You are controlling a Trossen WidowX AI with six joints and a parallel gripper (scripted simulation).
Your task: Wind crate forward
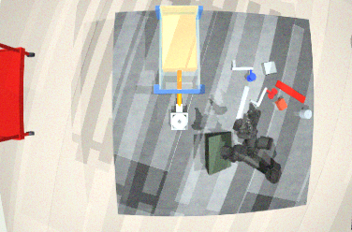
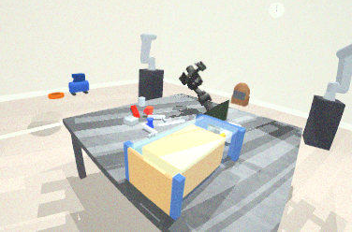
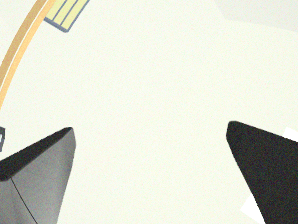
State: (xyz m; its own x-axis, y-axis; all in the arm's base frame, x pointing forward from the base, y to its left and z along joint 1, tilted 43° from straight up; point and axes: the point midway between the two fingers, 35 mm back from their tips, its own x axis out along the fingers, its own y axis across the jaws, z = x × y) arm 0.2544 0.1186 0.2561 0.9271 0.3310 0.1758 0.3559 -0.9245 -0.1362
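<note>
Now: the winch handle with red grip 20 mm ahead of my gripper tip, 230 mm to the right of it and 370 mm below it. From my gripper tip the other things lie so: blue frame (120 mm ahead, 270 mm to the left, 280 mm below); white bar (90 mm to the right, 390 mm below); blue knob (160 mm ahead, 170 mm to the right, 360 mm below).
</note>
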